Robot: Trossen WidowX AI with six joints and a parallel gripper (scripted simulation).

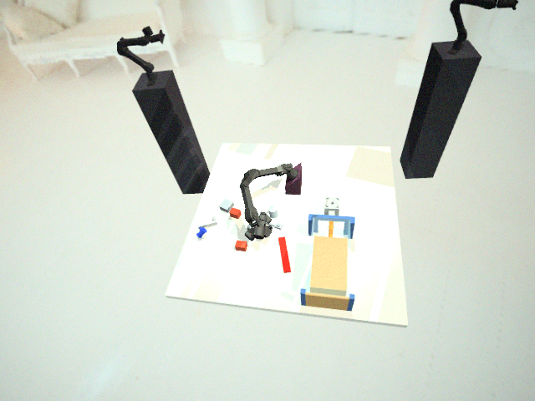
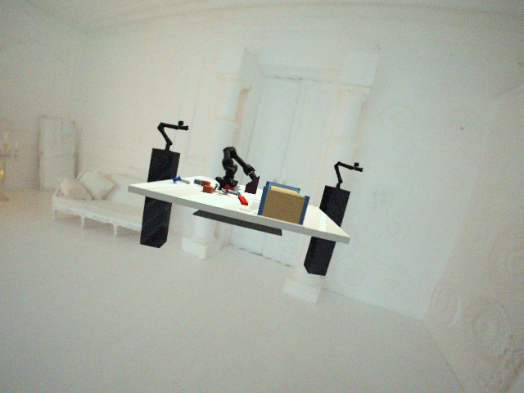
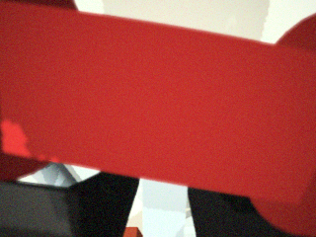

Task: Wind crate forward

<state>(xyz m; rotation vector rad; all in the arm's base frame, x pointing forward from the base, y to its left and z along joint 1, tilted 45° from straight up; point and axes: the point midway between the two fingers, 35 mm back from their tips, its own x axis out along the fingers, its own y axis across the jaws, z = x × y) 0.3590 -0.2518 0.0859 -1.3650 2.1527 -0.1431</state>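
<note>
My gripper tip is now 5 cm to the right of the red grip, 3 cm short of it and 2 cm below it. The rest, counted from my gripper tip: grey block 22 cm behind, 21 cm to the right; long red bar 18 cm to the left, 15 cm ahead, 1 cm below; red-knobbed winch handle 1 cm to the left, 1 cm ahead, 1 cm above.
</note>
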